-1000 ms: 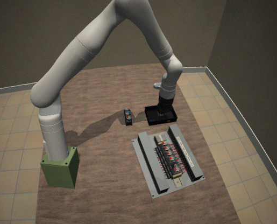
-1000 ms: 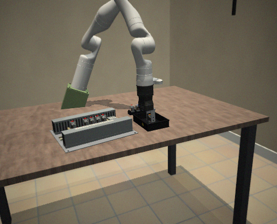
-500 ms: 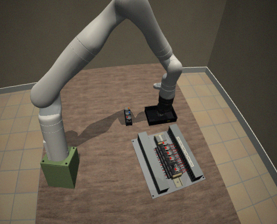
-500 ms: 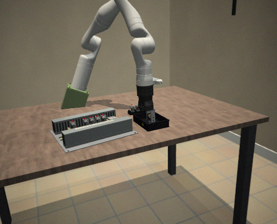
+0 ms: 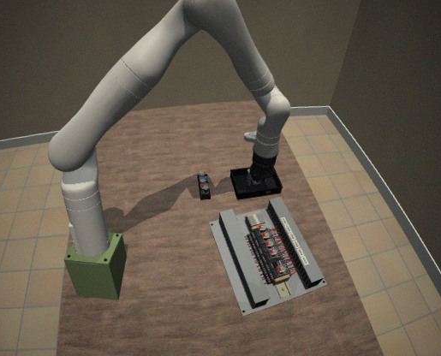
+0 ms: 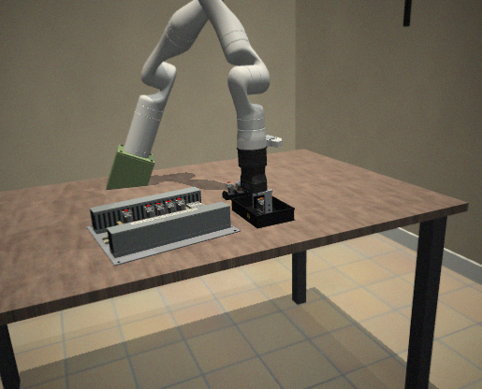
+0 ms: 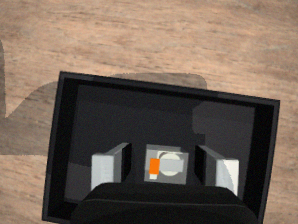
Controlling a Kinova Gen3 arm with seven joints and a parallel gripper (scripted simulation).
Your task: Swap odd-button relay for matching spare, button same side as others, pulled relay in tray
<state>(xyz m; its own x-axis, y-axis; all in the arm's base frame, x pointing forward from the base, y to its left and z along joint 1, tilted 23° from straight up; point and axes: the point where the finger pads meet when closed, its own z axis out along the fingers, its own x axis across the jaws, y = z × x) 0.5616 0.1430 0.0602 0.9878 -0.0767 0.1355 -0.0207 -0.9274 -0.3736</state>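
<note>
Right now the black tray is 2 cm below my hand.
</note>
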